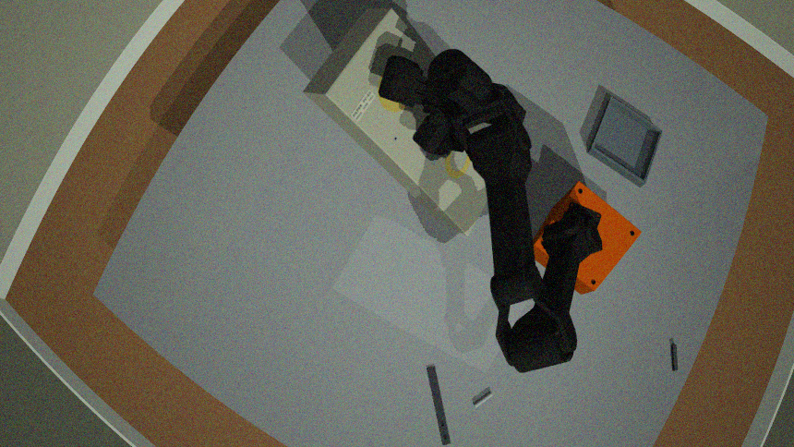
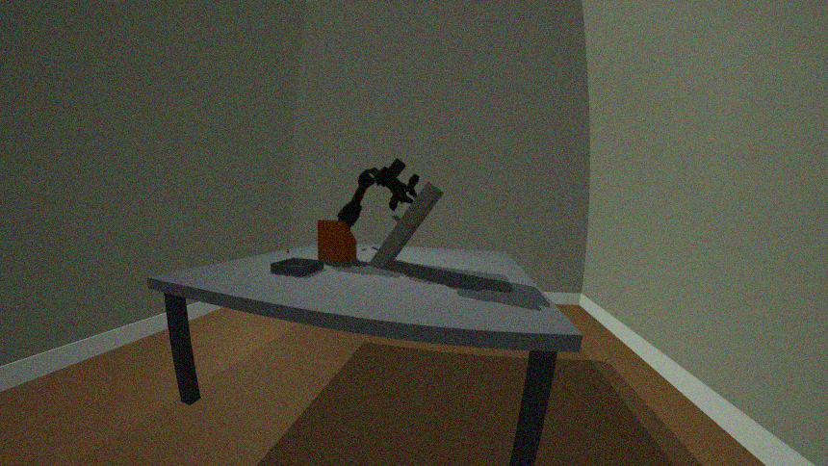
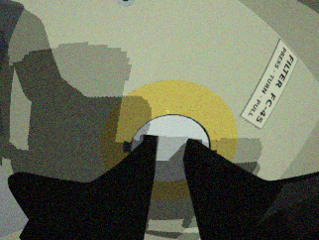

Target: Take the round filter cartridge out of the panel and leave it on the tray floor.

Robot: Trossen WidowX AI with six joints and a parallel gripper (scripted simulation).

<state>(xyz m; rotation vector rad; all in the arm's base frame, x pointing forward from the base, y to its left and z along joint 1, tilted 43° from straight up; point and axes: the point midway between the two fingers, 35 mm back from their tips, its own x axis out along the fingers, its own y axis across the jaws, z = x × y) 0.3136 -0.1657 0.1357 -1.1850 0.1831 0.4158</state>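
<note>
My gripper tip is now 460 mm past the tray, 270 mm above it and 240 mm to the left of it. The rest, counted from my gripper tip: filter cartridge (10 mm below, 10 mm ahead).
</note>
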